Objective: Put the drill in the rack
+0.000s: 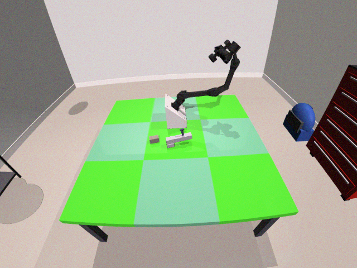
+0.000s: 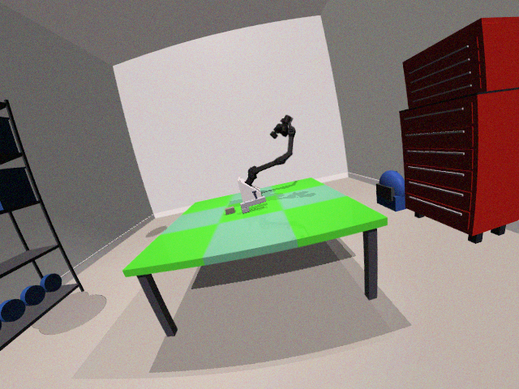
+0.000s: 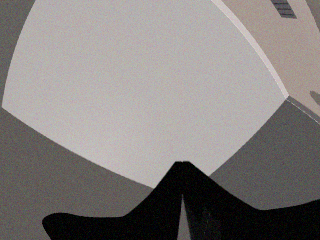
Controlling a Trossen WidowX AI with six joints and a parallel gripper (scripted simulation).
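Now: the dark key 430 mm ahead of my gripper tip, 300 mm to the right of it and 460 mm below it. From my gripper tip the other things lie so: grey fixture block 440 mm ahead, 330 mm to the right, 510 mm below; rack 390 mm ahead, 510 mm to the right, 540 mm below; drill 440 mm ahead, 350 mm to the right, 500 mm below.
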